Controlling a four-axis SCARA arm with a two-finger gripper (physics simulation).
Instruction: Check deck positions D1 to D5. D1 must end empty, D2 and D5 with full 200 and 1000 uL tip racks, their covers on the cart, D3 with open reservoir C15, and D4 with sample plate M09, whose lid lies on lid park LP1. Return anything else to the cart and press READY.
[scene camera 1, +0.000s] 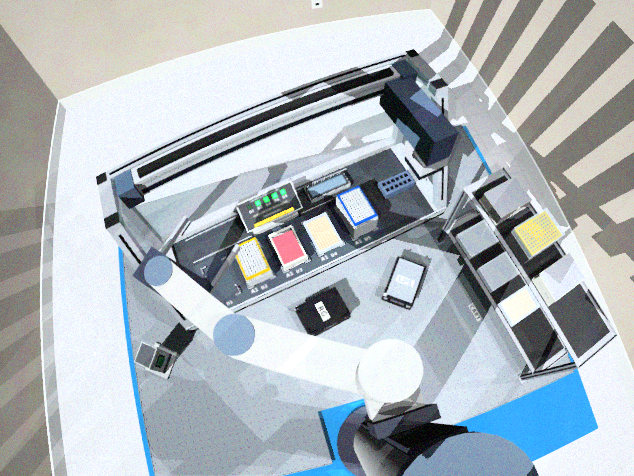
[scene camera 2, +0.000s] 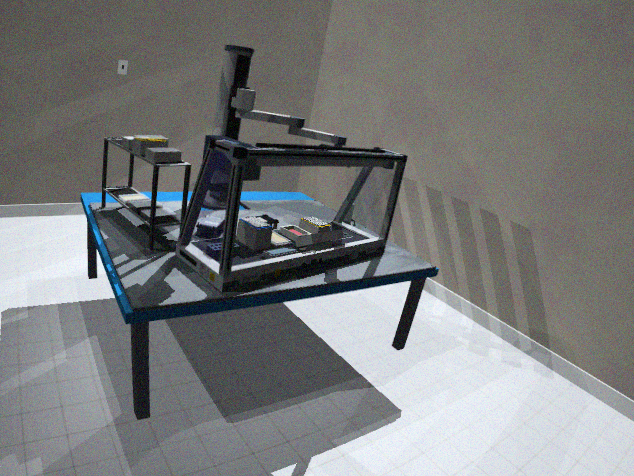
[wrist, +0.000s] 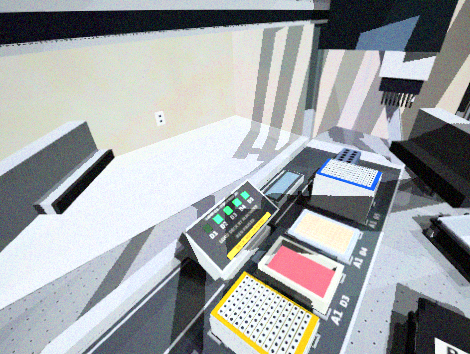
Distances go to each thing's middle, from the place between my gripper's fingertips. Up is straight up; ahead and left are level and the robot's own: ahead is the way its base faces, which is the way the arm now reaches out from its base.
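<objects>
As for the wash trough (scene camera 1: 322, 189), my gripper is now well above it, a good way short of it and far to the left of it.
</objects>
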